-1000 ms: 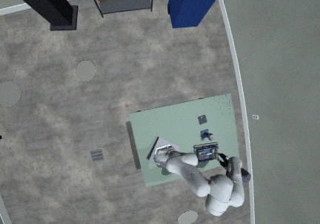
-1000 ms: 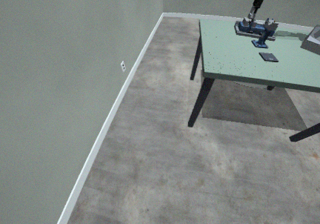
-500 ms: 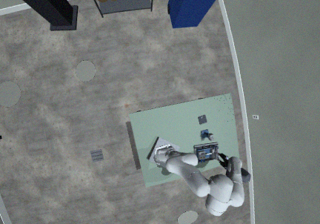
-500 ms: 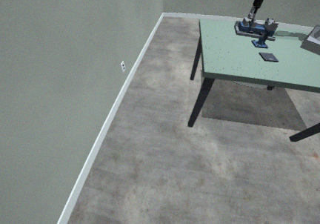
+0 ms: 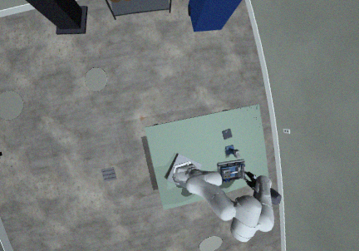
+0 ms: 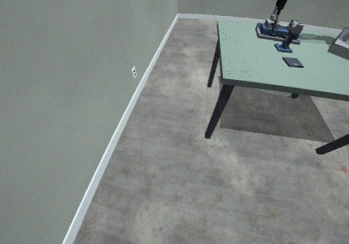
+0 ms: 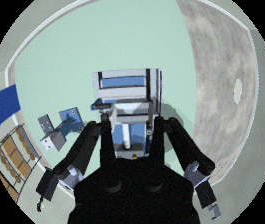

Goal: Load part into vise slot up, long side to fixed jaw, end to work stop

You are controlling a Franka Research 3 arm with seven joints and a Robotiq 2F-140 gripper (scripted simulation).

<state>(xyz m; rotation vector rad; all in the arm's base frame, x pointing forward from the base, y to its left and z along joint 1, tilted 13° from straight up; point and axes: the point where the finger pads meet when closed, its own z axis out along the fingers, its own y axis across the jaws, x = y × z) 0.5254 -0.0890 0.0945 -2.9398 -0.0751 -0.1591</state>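
Right now the part is 20 mm below my hand. The rest, counted from my hand: vise: 100 mm below, 70 mm behind, 20 mm to the left.
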